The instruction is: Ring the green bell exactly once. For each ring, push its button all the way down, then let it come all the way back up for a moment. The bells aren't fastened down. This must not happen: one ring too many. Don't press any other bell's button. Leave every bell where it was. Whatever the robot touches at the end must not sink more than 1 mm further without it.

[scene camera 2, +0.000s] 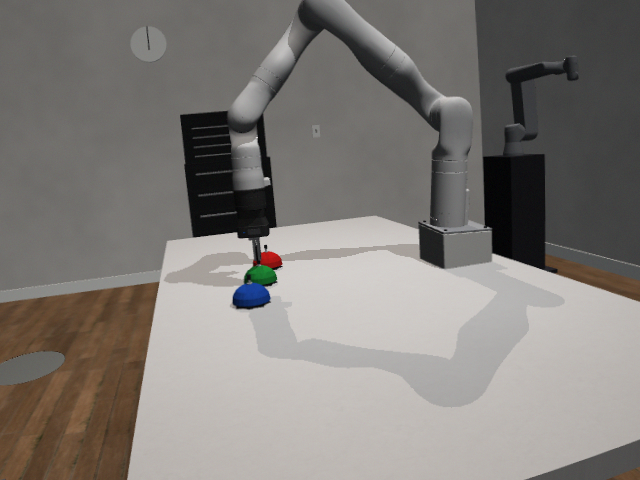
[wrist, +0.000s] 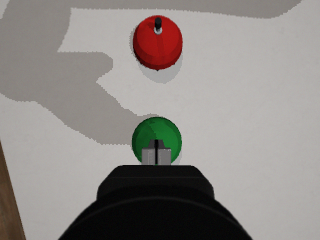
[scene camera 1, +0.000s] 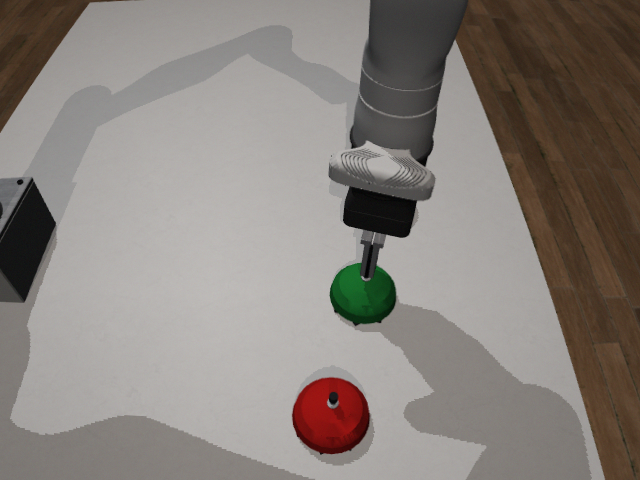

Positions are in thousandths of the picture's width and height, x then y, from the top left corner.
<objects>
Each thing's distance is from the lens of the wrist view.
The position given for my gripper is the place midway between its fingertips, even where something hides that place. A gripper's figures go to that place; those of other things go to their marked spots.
my gripper (wrist: 489,615): 0.19 m
red bell (wrist: 492,185): 0.23 m
green bell (wrist: 489,535): 0.20 m
</objects>
